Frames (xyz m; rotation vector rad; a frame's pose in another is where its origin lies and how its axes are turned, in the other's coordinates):
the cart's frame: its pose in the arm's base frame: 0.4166 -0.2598 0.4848 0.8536 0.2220 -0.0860
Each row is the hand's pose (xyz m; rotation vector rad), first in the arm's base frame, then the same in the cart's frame.
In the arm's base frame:
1: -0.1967 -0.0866 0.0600 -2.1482 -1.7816 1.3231
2: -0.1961 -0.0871 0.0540 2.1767 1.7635 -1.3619
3: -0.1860 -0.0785 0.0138 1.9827 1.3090 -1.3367
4: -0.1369 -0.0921 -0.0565 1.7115 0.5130 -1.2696
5: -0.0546 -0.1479 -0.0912 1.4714 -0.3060 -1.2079
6: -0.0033 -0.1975 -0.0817 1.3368 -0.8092 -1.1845
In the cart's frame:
1: -0.4976 -0.3002 -0.4988 1.7182 0.9769 -1.4332
2: -0.4957 -0.3048 -0.5022 1.6580 0.9157 -1.4127
3: -0.4766 -0.3272 -0.5326 1.3955 0.5532 -1.2837
4: -0.4129 -0.3799 -0.5592 1.0630 -0.0984 -1.0027
5: -0.3256 -0.4285 -0.5260 0.8458 -0.7893 -0.6912
6: -0.2785 -0.4456 -0.4743 0.7732 -1.2224 -0.5034

